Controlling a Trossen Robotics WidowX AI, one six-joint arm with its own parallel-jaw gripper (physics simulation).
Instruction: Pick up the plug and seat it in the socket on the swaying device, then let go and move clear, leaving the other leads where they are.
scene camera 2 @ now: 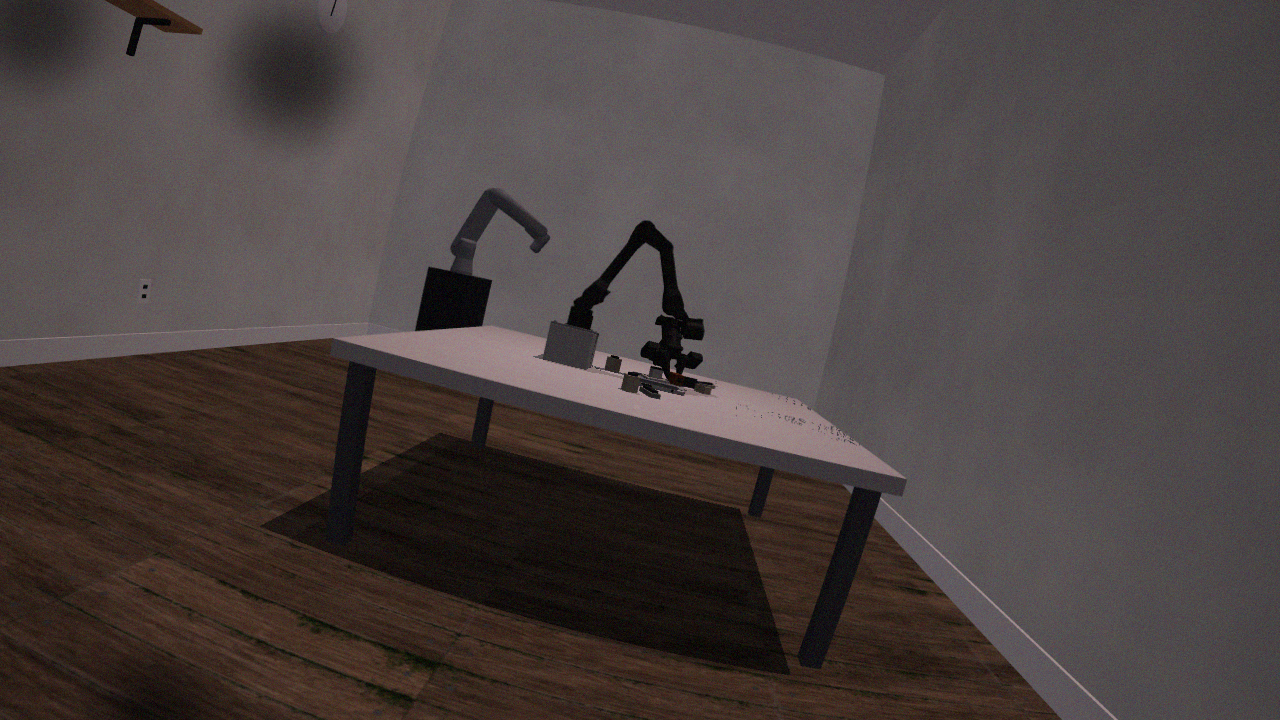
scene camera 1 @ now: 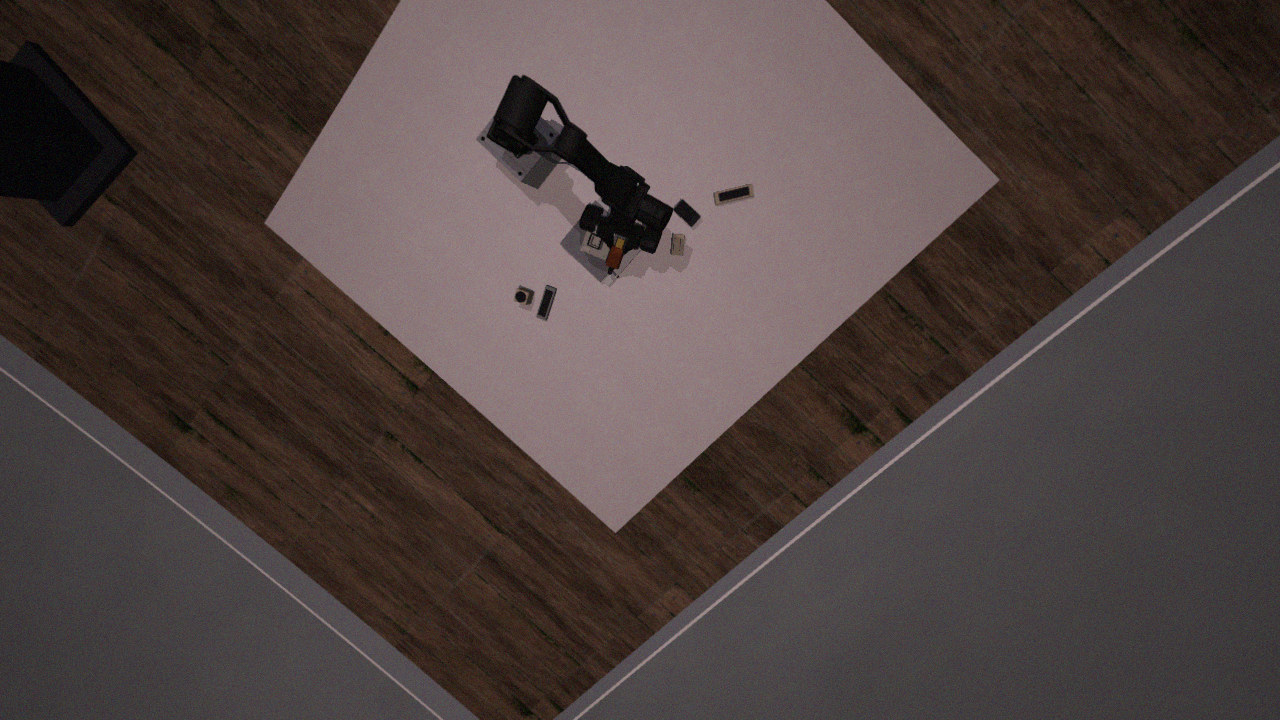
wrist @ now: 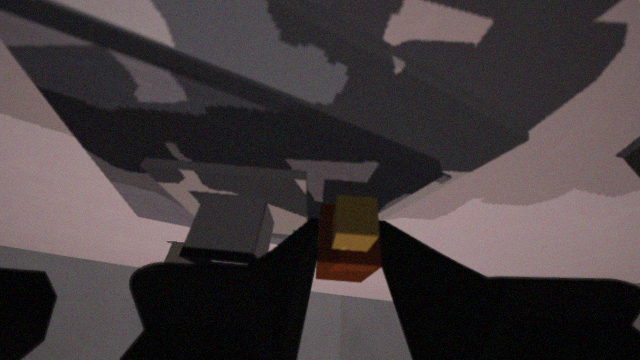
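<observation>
My gripper (scene camera 1: 617,248) (wrist: 347,227) is shut on the plug, an orange body (scene camera 1: 614,257) (scene camera 2: 675,377) (wrist: 345,272) with a yellow block (wrist: 356,215) on it. The plug is between the two black fingertips, above the grey plate of the device (scene camera 1: 574,243) (wrist: 260,60). In scene camera 1 the pale square socket (scene camera 1: 593,241) is just left of the plug, apart from it. In the wrist view a grey block (wrist: 227,225) shows left of the plug. Dark shadows cover much of the plate, and the arm hides part of it. The plug's far end is hidden.
On the white table (scene camera 1: 617,447) (scene camera 2: 501,394) lie a dark block (scene camera 1: 686,212), a small beige block (scene camera 1: 677,243) and a slotted bar (scene camera 1: 733,194) to the right. A round-topped block (scene camera 1: 522,295) and another slotted bar (scene camera 1: 546,302) lie to the lower left.
</observation>
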